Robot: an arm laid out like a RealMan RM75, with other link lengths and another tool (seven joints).
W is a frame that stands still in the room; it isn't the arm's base.
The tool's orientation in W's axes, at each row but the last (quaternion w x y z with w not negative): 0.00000, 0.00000, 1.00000, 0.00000; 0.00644, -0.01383, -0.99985, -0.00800; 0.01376, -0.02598, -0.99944, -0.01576; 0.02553, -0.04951, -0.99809, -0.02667; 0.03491, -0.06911, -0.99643, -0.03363; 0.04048, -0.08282, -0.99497, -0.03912; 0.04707, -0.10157, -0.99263, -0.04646; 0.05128, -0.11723, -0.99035, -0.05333; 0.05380, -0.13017, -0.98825, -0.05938; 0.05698, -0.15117, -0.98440, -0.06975; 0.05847, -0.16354, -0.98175, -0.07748; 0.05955, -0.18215, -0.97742, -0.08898
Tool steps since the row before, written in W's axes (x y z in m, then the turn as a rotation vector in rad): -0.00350, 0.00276, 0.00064, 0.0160, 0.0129, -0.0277; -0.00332, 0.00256, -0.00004, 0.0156, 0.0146, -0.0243; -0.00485, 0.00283, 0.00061, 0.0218, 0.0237, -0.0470; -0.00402, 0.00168, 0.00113, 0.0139, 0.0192, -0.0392; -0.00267, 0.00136, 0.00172, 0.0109, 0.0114, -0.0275; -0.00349, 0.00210, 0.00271, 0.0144, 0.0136, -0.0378; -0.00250, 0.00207, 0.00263, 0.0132, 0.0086, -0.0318; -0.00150, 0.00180, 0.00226, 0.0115, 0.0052, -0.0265; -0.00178, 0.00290, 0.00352, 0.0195, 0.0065, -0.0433; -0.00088, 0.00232, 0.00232, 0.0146, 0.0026, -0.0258; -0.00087, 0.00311, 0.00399, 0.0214, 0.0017, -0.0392; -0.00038, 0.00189, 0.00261, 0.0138, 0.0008, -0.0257
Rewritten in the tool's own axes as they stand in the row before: 0.00350, 0.00276, -0.00064, -0.0160, 0.0129, 0.0277; 0.00339, 0.00247, 0.00012, -0.0155, 0.0146, 0.0243; 0.00500, 0.00259, -0.00039, -0.0219, 0.0234, 0.0471; 0.00422, 0.00132, -0.00084, -0.0140, 0.0185, 0.0395; 0.00295, 0.00108, -0.00144, -0.0113, 0.0111, 0.0275; 0.00401, 0.00167, -0.00226, -0.0152, 0.0131, 0.0376; 0.00312, 0.00172, -0.00219, -0.0144, 0.0085, 0.0313; 0.00212, 0.00160, -0.00189, -0.0130, 0.0053, 0.0258; 0.00287, 0.00268, -0.00293, -0.0224, 0.0069, 0.0418; 0.00182, 0.00220, -0.00184, -0.0165, 0.0038, 0.0245; 0.00235, 0.00315, -0.00330, -0.0251, 0.0034, 0.0368; 0.00139, 0.00199, -0.00215, -0.0163, 0.0019, 0.0241
